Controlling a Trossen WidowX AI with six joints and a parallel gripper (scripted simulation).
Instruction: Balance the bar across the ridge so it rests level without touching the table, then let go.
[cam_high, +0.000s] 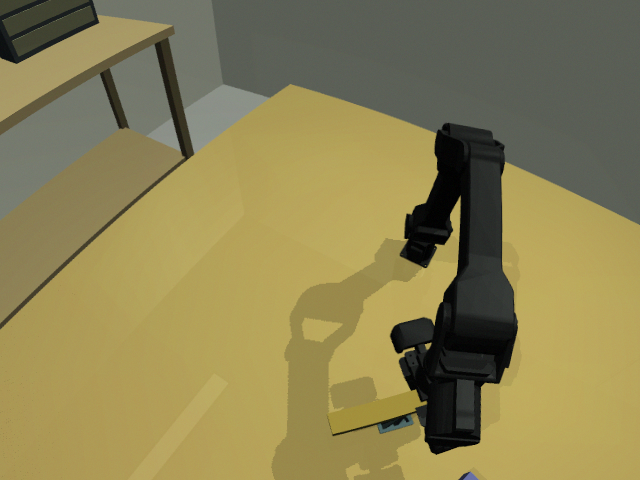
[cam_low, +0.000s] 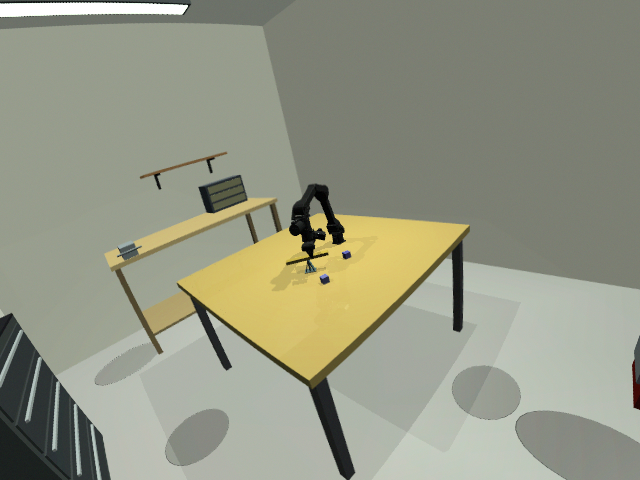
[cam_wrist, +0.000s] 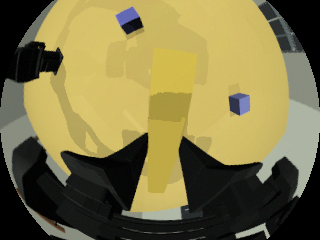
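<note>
Right now the yellow bar is 2 cm ahead of my gripper tip and 2 cm to the right of it.
</note>
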